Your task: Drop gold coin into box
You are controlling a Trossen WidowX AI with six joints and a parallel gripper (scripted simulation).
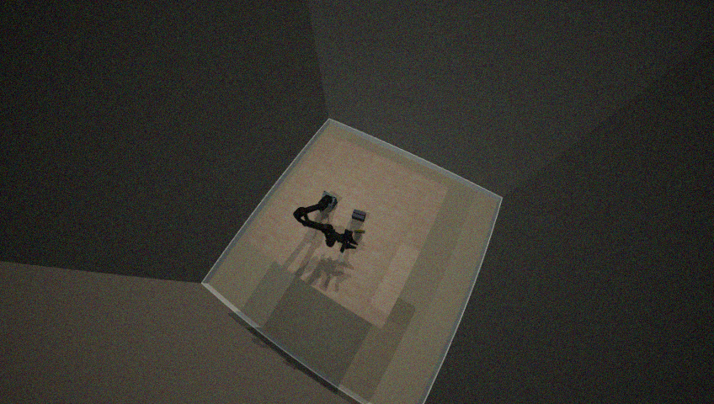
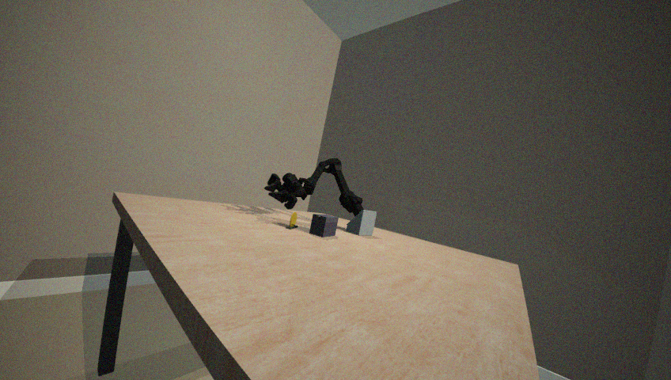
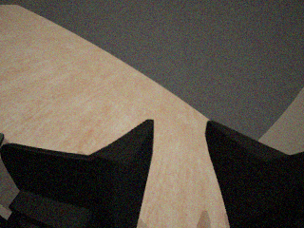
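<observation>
Right now the gold coin is 5 cm behind my gripper tip, 14 cm to the left of it and 9 cm below it.
</observation>
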